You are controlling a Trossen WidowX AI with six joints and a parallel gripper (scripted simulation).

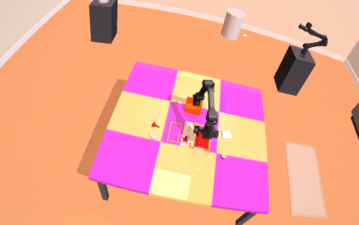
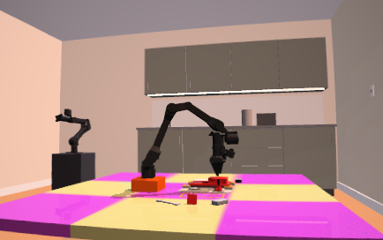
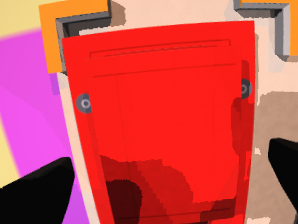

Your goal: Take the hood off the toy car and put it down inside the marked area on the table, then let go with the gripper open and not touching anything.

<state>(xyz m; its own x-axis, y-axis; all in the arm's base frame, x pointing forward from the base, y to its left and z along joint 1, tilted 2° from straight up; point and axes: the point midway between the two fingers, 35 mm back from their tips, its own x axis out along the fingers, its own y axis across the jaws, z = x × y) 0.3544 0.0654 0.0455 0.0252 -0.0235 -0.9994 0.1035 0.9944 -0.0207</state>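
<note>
Now: gripper tip 2 cm above the red hood. From my gripper tip the other things lie so: small wheel: 17 cm to the left, 10 cm ahead, 5 cm below.
</note>
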